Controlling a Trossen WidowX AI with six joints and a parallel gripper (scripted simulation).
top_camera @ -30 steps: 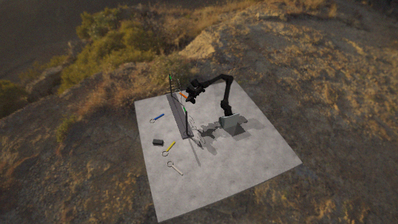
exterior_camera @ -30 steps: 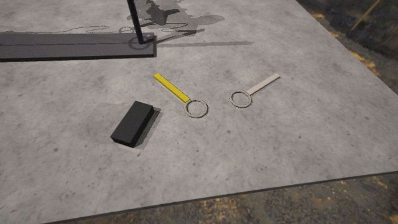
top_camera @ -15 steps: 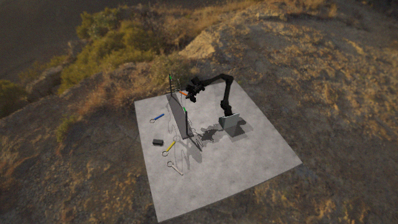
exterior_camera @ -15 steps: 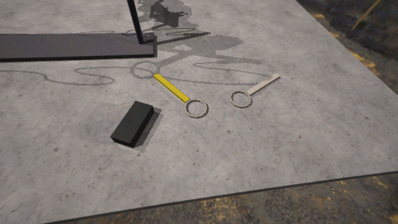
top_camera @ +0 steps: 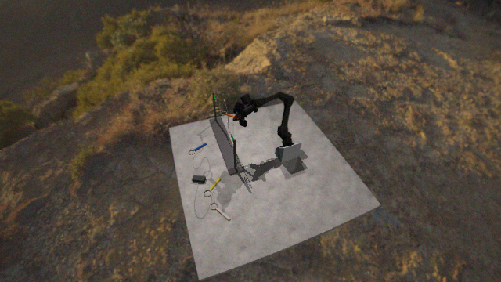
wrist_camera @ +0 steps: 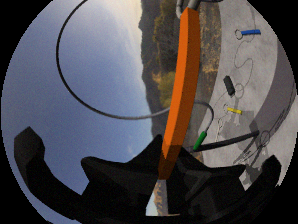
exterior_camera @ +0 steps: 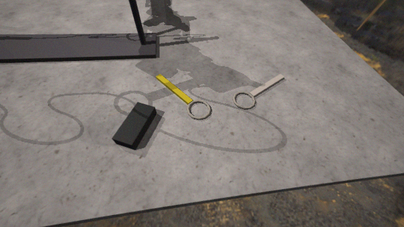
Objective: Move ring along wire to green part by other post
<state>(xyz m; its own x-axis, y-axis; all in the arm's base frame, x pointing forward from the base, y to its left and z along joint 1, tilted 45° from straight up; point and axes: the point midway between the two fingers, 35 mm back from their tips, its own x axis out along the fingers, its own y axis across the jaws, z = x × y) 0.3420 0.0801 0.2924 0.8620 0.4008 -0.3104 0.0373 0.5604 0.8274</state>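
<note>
The orange-handled ring is 9 cm to the right of my gripper tip, 2 cm below it and 2 cm ahead of it. Also, from my gripper tip: black block (36 cm below, 31 cm ahead, 14 cm to the left); blue-handled ring (36 cm below, 28 cm ahead, 15 cm to the right); yellow-handled ring (36 cm below, 24 cm to the left, 24 cm ahead).
</note>
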